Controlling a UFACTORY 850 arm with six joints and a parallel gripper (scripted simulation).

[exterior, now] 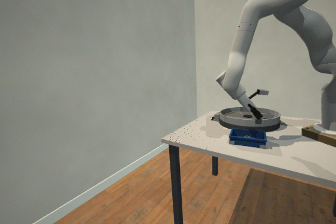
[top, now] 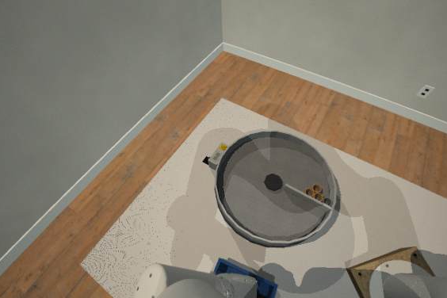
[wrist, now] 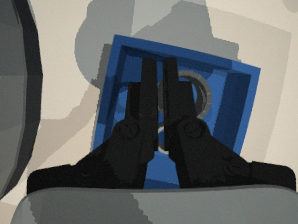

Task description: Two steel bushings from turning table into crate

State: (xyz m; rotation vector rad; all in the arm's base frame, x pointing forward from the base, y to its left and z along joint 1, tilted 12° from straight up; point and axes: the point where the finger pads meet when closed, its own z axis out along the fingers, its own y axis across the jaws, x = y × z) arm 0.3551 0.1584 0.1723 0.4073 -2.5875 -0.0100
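Right now the blue crate is 14 cm below my hand, 5 cm ahead of it and 2 cm to the left of it. Round my hand: grey turning table: 35 cm to the right, 11 cm below, 8 cm ahead.
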